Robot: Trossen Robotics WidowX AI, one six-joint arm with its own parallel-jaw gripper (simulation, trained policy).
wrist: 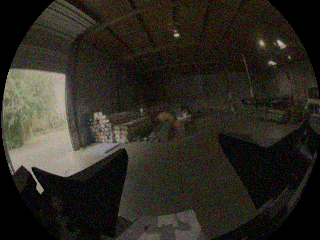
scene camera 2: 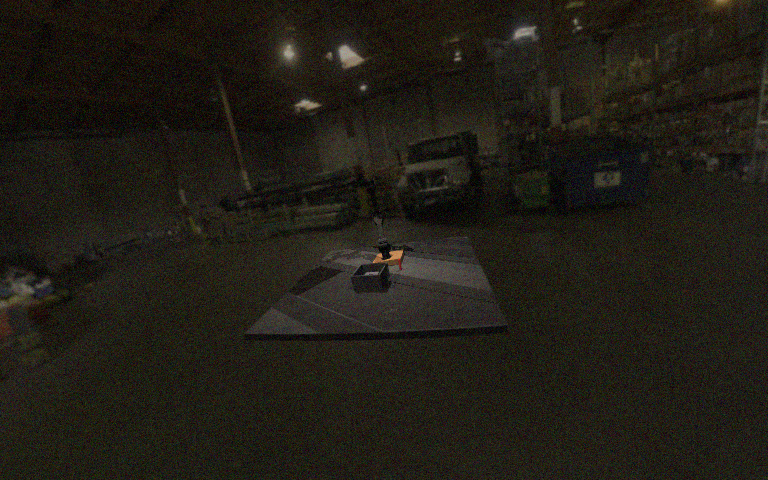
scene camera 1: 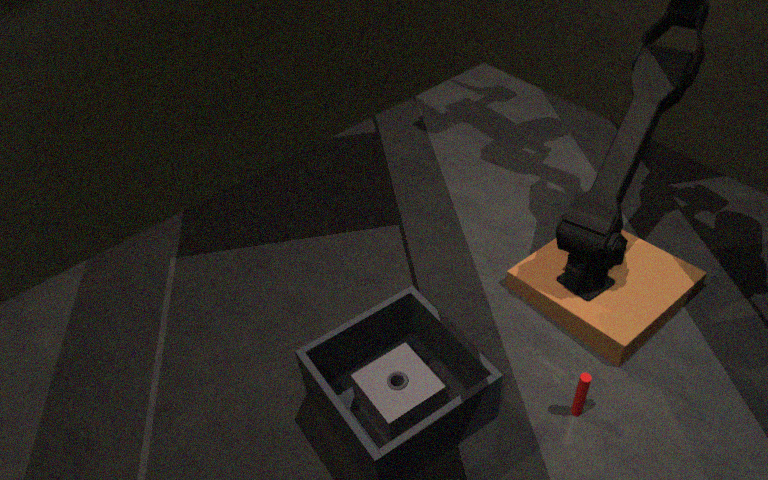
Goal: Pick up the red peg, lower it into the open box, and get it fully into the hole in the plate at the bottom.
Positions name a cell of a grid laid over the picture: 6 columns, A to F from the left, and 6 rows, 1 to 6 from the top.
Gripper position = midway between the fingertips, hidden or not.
Note:
In view: the gripper (wrist: D4), a grey box (scene camera 1: D5) and a pale plate (scene camera 1: D5).
The grey box is seen too in scene camera 2 (scene camera 2: C4). The wrist view does not show the grey box: it is out of frame. The wrist view misses the pale plate: it is out of frame.

